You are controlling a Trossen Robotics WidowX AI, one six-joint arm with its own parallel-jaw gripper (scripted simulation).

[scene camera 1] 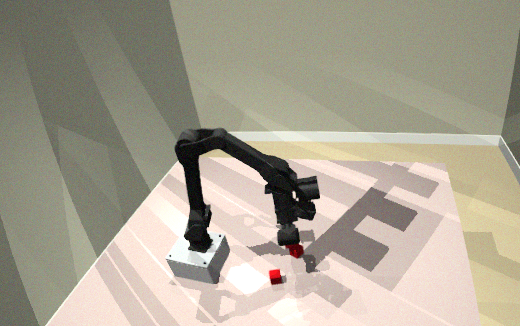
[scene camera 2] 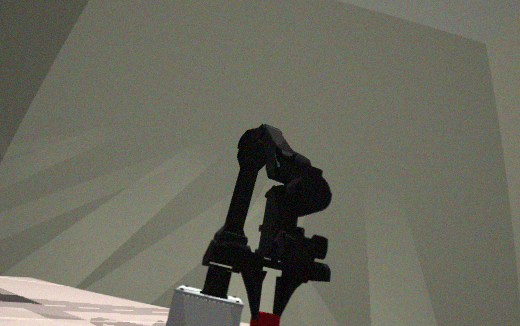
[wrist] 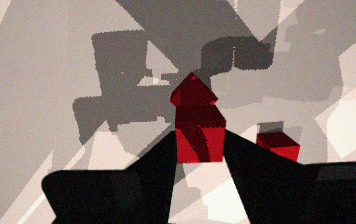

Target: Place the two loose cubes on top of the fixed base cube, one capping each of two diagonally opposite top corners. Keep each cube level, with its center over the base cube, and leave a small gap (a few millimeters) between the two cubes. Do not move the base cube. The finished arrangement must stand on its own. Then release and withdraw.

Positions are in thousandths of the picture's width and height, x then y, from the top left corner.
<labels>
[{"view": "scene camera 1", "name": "gripper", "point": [557, 735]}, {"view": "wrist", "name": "gripper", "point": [558, 605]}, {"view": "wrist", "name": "red cube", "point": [563, 583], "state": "held by the gripper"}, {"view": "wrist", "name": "red cube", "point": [782, 636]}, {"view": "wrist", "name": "red cube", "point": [538, 408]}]
</labels>
